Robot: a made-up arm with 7 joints. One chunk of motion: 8 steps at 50 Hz.
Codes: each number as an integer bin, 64 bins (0 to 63) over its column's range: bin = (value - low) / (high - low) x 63, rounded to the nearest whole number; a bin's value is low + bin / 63 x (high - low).
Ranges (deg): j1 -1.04..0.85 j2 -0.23..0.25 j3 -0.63..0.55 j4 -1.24..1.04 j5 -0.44..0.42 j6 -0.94..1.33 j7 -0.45..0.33
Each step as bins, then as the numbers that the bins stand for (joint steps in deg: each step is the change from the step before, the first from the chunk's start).
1 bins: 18 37 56 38 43 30 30
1 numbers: -0.500 0.052 0.419 0.135 0.147 0.141 -0.079
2 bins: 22 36 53 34 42 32 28
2 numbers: -0.380 0.044 0.363 -0.010 0.133 0.213 -0.103
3 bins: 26 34 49 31 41 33 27
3 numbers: -0.260 0.029 0.288 -0.118 0.120 0.249 -0.116
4 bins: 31 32 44 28 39 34 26
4 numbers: -0.110 0.014 0.194 -0.227 0.092 0.285 -0.128
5 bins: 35 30 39 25 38 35 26
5 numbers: 0.010 -0.001 0.100 -0.335 0.079 0.321 -0.128
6 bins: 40 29 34 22 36 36 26
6 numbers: 0.160 -0.009 0.007 -0.444 0.051 0.357 -0.128
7 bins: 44 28 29 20 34 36 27
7 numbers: 0.280 -0.017 -0.087 -0.516 0.024 0.357 -0.116
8 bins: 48 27 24 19 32 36 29
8 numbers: 0.400 -0.024 -0.180 -0.552 -0.003 0.357 -0.091
